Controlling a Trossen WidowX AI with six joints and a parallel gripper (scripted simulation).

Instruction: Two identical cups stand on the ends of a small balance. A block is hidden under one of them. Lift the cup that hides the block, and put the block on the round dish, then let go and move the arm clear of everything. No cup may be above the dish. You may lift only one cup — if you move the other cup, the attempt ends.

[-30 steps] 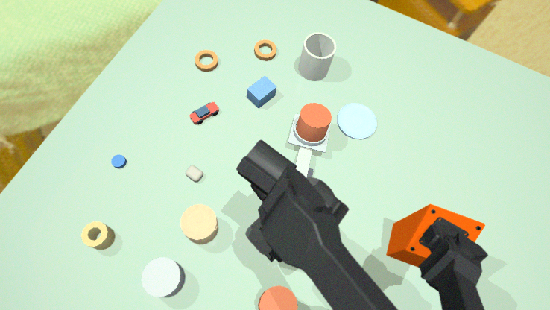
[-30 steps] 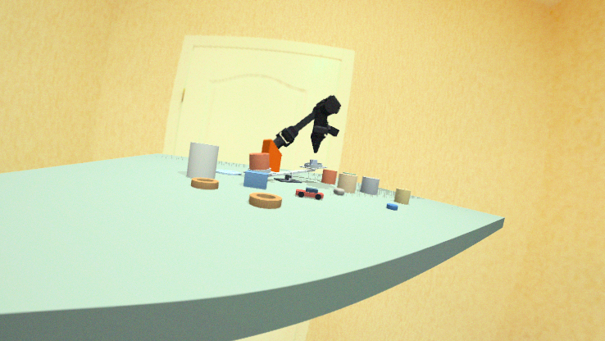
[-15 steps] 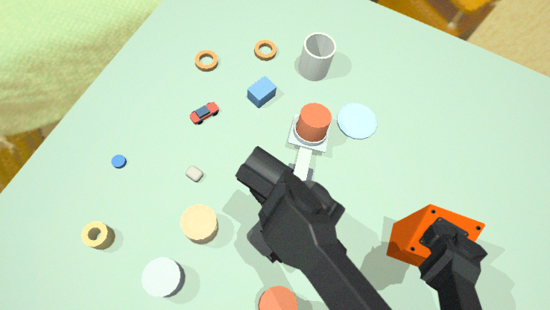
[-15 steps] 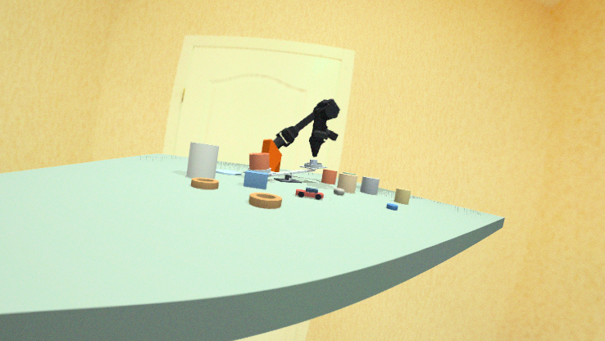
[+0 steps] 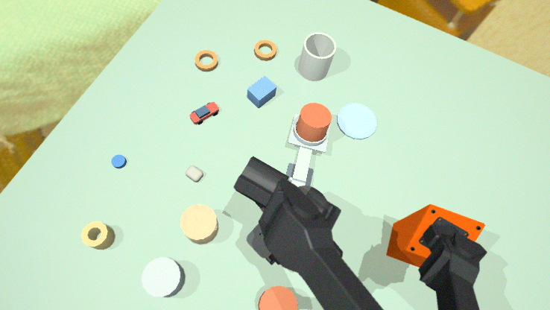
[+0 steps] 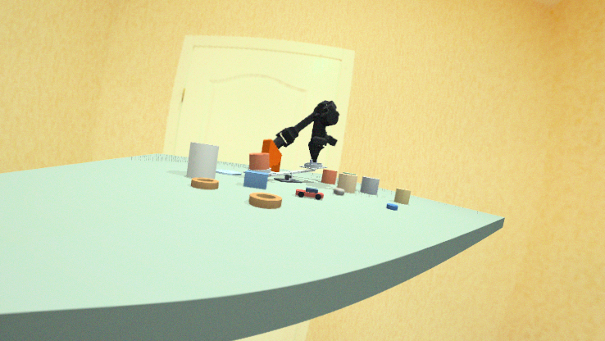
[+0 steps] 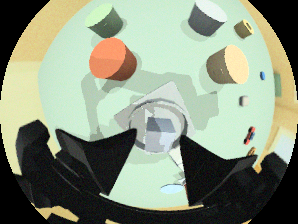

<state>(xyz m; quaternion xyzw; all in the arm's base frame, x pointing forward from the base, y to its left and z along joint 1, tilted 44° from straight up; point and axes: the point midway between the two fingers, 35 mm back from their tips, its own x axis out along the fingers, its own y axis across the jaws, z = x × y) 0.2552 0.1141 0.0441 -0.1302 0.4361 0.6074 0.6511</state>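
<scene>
My gripper tip is now 30 mm past the pale blue round dish, 350 mm to the left of it and 90 mm above it. Round my gripper tip: balance beam: 30 mm ahead, 120 mm to the right, 50 mm below; grey block: right at my gripper tip; balance: 30 mm ahead, 120 mm to the right, 70 mm below.
</scene>
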